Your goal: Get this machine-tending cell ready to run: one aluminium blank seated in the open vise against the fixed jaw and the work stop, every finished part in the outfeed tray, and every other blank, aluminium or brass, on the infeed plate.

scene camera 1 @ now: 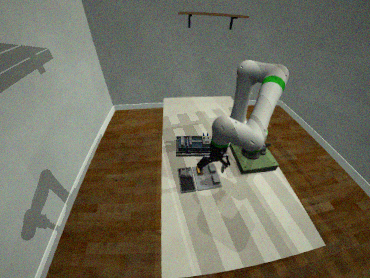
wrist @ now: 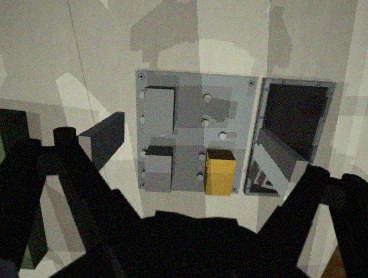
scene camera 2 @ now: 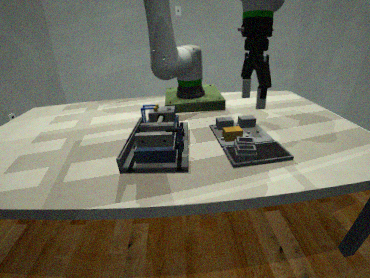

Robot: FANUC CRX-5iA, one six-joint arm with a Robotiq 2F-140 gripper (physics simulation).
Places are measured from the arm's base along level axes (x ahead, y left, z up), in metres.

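Pixels of known places: gripper, fingertip midpoint: (scene camera 1: 211,172) (wrist: 190,135) (scene camera 2: 252,102); arm's base at its link origin: (scene camera 1: 250,152) (scene camera 2: 190,94).
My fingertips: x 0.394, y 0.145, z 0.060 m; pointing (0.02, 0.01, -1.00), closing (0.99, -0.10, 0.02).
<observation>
Ahead of a thing's pixels: the offset from my fingertips to its top centre. "spot": to the spot under its first point. Level surfaces: height alone.
My gripper (scene camera 1: 213,166) (scene camera 2: 254,94) (wrist: 190,135) is open and empty, pointing down high above the infeed plate @(dx +0.006, dy -0.041, dz -0.106 m) (scene camera 1: 202,185) (scene camera 2: 258,135) (wrist: 190,81). Two grey aluminium blanks stand on the plate's robot side, one @(dx -0.040, dy +0.006, dz -0.071 m) (scene camera 2: 247,121) (wrist: 159,111) and another @(dx -0.044, dy -0.084, dz -0.071 m) (scene camera 2: 224,122) (wrist: 159,172). A brass blank @(dx +0.046, dy -0.089, dz -0.071 m) (scene camera 1: 199,170) (scene camera 2: 232,133) (wrist: 220,174) stands at the plate's corner near the tray. Two pocketed finished parts @(spot: dx +0.175, dy -0.104, dz -0.073 m) (scene camera 2: 245,149) lie in the outfeed tray (scene camera 2: 262,161) (wrist: 325,117); my finger partly hides them in the wrist view. The vise @(dx +0.023, dy -0.336, dz -0.015 m) (scene camera 1: 194,145) (scene camera 2: 155,140) shows no blank between its jaws, though the gap is partly hidden.
The robot's green base (scene camera 1: 255,162) (scene camera 2: 210,103) stands behind the vise and plate. Blue bent tubing @(spot: dx -0.062, dy -0.384, dz -0.020 m) (scene camera 2: 143,112) rises at the vise's rear end. A dark handle @(spot: dx +0.112, dy -0.276, dz -0.046 m) (scene camera 2: 180,137) stands on the vise's plate side. The table @(dz -0.115 m) (scene camera 1: 240,235) (scene camera 2: 65,175) carries everything.
</observation>
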